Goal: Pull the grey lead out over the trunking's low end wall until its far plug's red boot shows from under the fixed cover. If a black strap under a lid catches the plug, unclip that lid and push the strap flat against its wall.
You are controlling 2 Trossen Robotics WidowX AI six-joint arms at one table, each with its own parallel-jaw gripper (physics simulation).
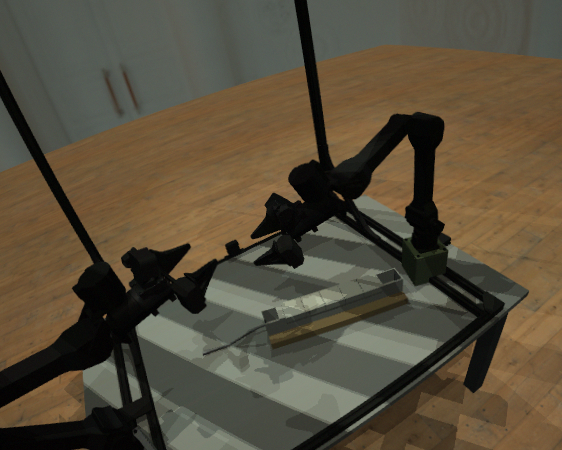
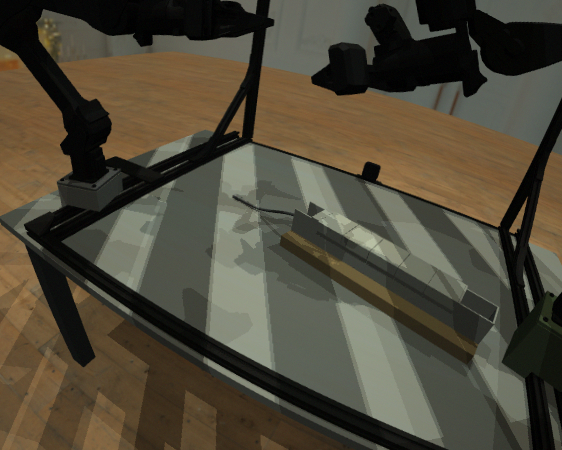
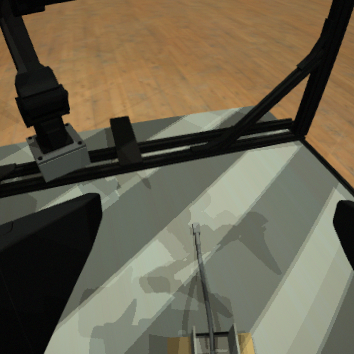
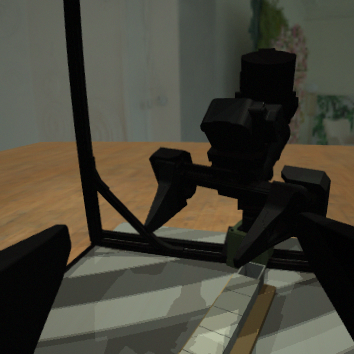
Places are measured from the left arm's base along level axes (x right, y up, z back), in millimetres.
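Pixels of known places: left gripper, fingertip midpoint: [image 1: 253, 250] [image 2: 332, 79] [image 3: 218, 208] [image 4: 185, 245]; right gripper, fingertip midpoint: [image 1: 202, 252] [image 2: 269, 22] [image 4: 184, 230]; left arm's base, link origin: [image 1: 424, 244]; right arm's base, link origin: [image 2: 89, 174] [image 3: 53, 140].
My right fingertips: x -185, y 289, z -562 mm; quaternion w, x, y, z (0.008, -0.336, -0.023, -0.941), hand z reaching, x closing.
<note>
For each thing: its top centre in the pictures, then the offset to it from my right fingertips. "*": a spot on its surface instead.
- grey lead, surface spot: [image 3: 204, 280] [image 2: 271, 209] * dx +88, dy -375, dz -19 mm
- trunking, top centre: [image 2: 392, 253] [image 4: 221, 318] [image 1: 333, 294] dx +114, dy -320, dz +258 mm
- wooden strip, surface spot: [image 2: 375, 296] [image 1: 346, 320] * dx +60, dy -376, dz +277 mm
The grey lead [image 1: 227, 347] [image 2: 270, 211] [image 3: 204, 280] runs out over the end wall of the trunking [image 1: 327, 311] [image 2: 370, 266] onto the table, with its near plug [image 3: 196, 228] at the free end. Several pale lids [image 1: 320, 298] [image 2: 367, 240] [image 4: 220, 311] lie in a row along the trunking's top. No red boot shows, and no black strap can be made out. My left gripper [image 1: 254, 249] [image 3: 218, 208] [image 4: 185, 245] is open and empty, raised above and behind the trunking. My right gripper [image 1: 202, 253] [image 4: 184, 230] is open and empty, high at the left of the trunking.
A wooden strip [image 1: 345, 320] [image 2: 375, 296] [image 4: 257, 320] runs along the trunking's base. The left arm's green mount [image 1: 425, 265] stands close to the trunking's right end. The right arm's grey mount [image 2: 92, 192] [image 3: 62, 160] stands at the opposite side. Black rails [image 1: 395, 385] [image 2: 200, 347] edge the table.
</note>
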